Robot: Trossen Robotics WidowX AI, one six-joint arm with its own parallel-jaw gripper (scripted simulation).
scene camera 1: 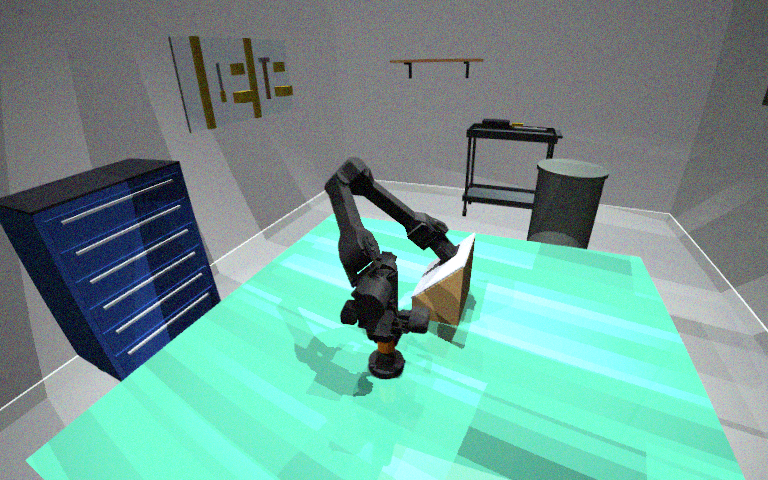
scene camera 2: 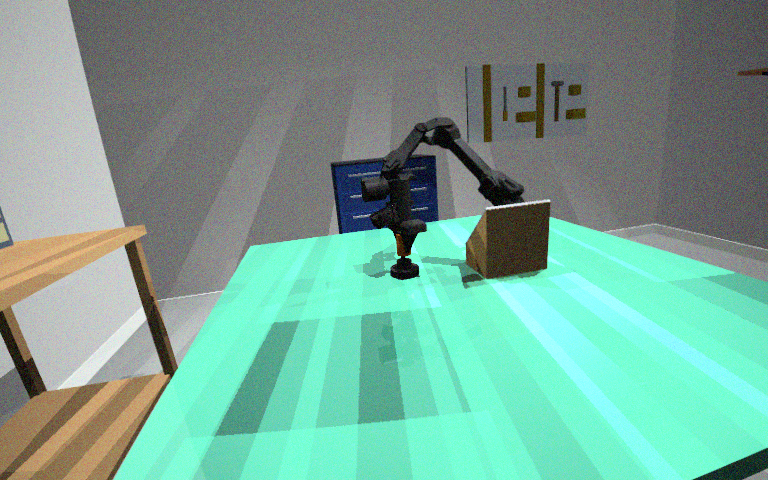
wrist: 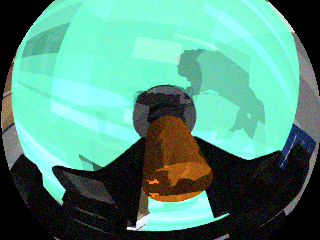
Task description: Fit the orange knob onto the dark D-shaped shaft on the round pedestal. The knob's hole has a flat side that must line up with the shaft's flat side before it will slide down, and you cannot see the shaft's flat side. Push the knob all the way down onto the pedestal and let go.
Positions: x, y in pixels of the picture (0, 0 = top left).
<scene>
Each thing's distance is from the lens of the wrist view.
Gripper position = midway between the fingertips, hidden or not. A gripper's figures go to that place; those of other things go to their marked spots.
my gripper (wrist: 168, 141): 10 cm
orange knob (wrist: 175, 169): 5 cm
</scene>
